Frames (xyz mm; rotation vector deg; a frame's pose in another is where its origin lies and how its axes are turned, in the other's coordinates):
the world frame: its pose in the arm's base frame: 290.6 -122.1 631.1 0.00 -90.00 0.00
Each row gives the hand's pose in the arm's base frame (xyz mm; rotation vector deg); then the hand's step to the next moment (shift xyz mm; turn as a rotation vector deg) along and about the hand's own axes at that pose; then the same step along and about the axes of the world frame.
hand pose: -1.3 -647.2 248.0 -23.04 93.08 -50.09
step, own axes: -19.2 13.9 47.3 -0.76 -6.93 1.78
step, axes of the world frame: 1.7 7.1 -52.4 5.49 -4.62 -0.49
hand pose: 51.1 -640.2 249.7 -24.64 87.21 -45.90
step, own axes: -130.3 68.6 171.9 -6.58 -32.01 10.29
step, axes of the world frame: 51.8 98.0 -197.4 27.64 -19.69 -4.70
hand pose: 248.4 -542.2 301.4 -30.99 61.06 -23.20
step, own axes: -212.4 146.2 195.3 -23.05 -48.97 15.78
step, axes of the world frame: 136.7 278.4 -91.9 51.50 -22.88 -1.62
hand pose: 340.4 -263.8 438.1 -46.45 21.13 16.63
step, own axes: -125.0 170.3 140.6 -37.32 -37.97 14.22
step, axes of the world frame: 31.8 202.8 149.1 49.48 -18.40 15.79
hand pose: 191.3 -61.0 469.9 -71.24 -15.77 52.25
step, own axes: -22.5 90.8 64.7 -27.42 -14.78 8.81
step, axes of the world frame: -52.8 31.7 95.6 24.05 -14.20 16.37
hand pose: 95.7 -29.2 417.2 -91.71 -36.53 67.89
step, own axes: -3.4 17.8 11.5 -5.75 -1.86 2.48
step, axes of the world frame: -15.3 -4.6 14.3 3.89 -3.16 4.19
